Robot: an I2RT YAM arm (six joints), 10 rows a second.
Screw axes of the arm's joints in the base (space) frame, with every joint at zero. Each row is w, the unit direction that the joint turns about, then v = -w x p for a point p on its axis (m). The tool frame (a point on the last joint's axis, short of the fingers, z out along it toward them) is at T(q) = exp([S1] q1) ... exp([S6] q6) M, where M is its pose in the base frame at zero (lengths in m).
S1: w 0 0 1 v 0.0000 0.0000 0.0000
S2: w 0 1 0 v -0.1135 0.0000 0.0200
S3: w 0 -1 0 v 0.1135 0.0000 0.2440
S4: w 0 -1 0 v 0.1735 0.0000 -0.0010
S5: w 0 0 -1 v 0.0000 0.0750 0.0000
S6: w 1 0 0 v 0.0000 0.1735 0.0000
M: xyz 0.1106 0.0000 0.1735 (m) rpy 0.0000 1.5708 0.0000 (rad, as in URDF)
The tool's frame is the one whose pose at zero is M.
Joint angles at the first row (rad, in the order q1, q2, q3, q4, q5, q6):
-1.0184, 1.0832, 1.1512, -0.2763, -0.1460, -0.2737
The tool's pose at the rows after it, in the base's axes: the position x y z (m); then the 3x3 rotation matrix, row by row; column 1 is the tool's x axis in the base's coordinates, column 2 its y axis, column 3 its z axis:
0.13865 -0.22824 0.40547; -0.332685 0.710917 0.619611; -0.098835 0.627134 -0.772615; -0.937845 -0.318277 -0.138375
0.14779 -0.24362 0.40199; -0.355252 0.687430 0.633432; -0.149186 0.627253 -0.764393; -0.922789 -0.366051 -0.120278
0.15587 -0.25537 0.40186; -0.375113 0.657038 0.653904; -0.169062 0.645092 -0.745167; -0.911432 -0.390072 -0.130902
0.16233 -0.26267 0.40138; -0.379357 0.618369 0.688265; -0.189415 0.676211 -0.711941; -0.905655 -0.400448 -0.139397
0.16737 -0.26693 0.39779; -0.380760 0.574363 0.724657; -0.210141 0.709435 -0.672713; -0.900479 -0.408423 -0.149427
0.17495 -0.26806 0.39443; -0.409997 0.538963 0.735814; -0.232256 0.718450 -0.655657; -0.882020 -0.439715 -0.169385
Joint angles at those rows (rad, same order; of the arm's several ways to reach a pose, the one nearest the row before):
-1.0446, 1.1623, 1.1827, -0.1607, -0.1483, -0.3480
-1.0462, 1.2233, 1.1972, -0.0961, -0.1661, -0.3980
-1.0457, 1.2785, 1.2382, -0.0935, -0.1934, -0.4303
-1.0446, 1.3164, 1.2676, -0.0951, -0.2399, -0.4508
-1.0432, 1.3406, 1.2763, -0.0923, -0.2916, -0.4712
-1.0246, 1.3602, 1.2868, -0.1045, -0.2923, -0.5142

